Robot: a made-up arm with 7 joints.
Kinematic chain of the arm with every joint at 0, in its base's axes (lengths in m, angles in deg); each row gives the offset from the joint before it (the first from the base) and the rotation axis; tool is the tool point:
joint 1: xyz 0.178 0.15 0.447 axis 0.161 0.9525 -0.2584
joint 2: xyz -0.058 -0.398 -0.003 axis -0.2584 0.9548 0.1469
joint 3: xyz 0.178 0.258 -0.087 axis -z
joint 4: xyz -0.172 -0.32 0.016 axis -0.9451 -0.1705 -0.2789
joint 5: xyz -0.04 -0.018 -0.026 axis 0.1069 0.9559 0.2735
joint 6: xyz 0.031 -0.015 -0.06 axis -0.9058 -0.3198 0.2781
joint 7: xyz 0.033 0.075 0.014 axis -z
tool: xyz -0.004 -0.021 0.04
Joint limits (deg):
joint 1: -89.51..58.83
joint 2: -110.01..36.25
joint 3: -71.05..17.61
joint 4: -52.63..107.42
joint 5: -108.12..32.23
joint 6: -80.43..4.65
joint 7: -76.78..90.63
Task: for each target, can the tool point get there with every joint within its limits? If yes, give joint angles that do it. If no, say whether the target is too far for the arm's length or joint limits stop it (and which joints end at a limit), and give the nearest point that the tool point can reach.
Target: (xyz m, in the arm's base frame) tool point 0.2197 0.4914 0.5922
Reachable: no: joint limits stop it (at a limit: joint 1, joint 2, joint 3, joint 4, joint 5, joint 7) | nearest point 0.2476 -0.0394 0.5530 | short by 0.533 m
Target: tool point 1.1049 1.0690 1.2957
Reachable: no: too far | nearest point 0.5524 -0.0010 0.9221 | short by 1.261 m
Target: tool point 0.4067 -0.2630 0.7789
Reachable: yes | joints -30.22 -44.93 -63.20 9.84 18.96 -7.95 33.57
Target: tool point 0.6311 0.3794 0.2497
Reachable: no: joint limits stop it (at a limit: joint 3, joint 4, joint 6, joint 7) | nearest point 0.6349 -0.1482 0.3625 | short by 0.540 m
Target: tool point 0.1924 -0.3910 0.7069
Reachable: yes | joints -21.66 -77.53 -53.75 84.13 -62.01 -58.29 56.14
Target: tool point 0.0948 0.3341 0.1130
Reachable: no: joint limits stop it (at a limit: joint 3, joint 4, joint 5, joint 6, joint 7) | nearest point 0.0743 -0.0678 0.3398 | short by 0.462 m
